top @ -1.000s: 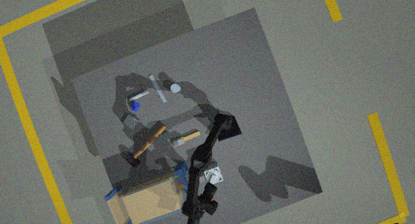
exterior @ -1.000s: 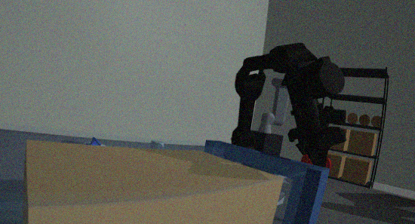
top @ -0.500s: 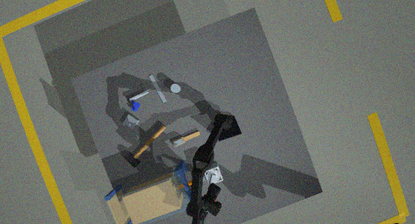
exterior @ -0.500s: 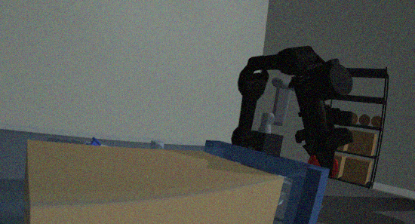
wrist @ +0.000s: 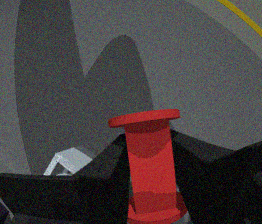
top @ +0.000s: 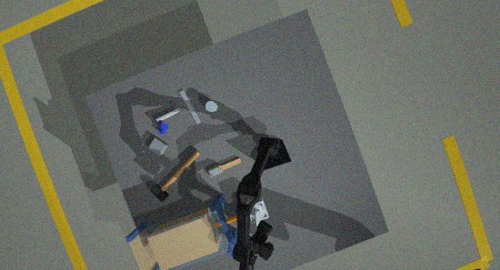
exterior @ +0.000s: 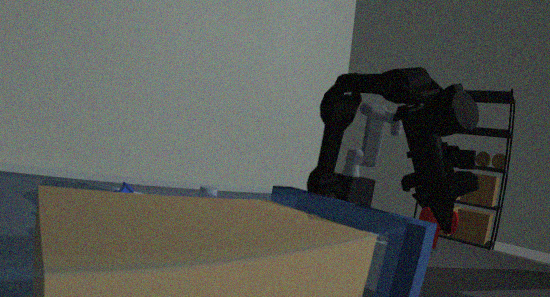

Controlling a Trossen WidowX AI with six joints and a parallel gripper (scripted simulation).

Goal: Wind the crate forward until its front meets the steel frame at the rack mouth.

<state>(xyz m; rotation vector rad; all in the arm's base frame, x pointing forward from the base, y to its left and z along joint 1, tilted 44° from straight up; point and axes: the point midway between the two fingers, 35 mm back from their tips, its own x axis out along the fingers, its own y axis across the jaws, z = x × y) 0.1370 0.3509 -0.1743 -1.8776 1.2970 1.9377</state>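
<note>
Now: the winch handle 5 cm to the right of my gripper tip, 3 cm below it and 1 cm ahead of it. Round my gripper tip: blue steel frame: 16 cm ahead, 9 cm to the right, 3 cm below; red knob: 1 cm to the right, 1 cm ahead; winch: 12 cm to the right, 10 cm below, 1 cm behind.
</note>
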